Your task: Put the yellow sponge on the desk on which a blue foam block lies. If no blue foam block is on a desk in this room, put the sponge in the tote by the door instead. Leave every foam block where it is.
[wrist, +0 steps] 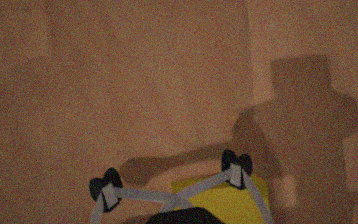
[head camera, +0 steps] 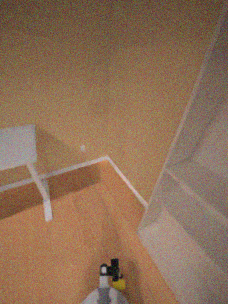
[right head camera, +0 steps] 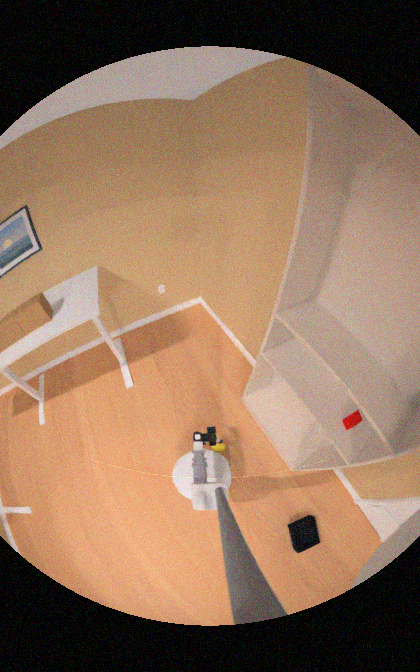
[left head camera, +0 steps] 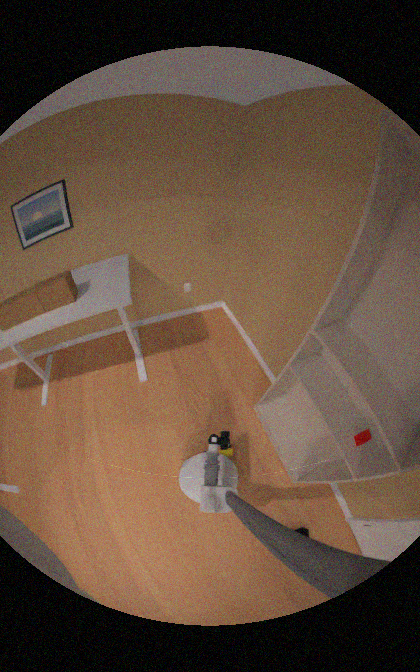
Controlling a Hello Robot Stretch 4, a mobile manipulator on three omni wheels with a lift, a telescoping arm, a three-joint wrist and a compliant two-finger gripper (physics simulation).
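The yellow sponge [head camera: 119,284] [left head camera: 226,452] [right head camera: 218,447] [wrist: 215,204] is low beside the robot's base, at the bottom of the wrist view. My gripper [right head camera: 219,441] [wrist: 171,172] is open, its two fingertips wide apart. The right finger overlaps the sponge in the wrist view, the left finger is off to its left, and the sponge is not gripped. Part of the sponge is hidden by the finger and the gripper body. A white desk [head camera: 17,145] [left head camera: 102,285] [right head camera: 82,295] stands at the left wall. A blue foam block does not show.
A brown box [left head camera: 57,291] [right head camera: 30,312] stands on the desk. A pale shelf unit [head camera: 165,250] [left head camera: 295,430] [right head camera: 280,420] stands at right, with a red block [left head camera: 362,437] [right head camera: 352,420] in it. A black box [left head camera: 301,532] [right head camera: 304,533] is on the floor behind right. Another white leg [left head camera: 10,488] [right head camera: 17,510] shows far left.
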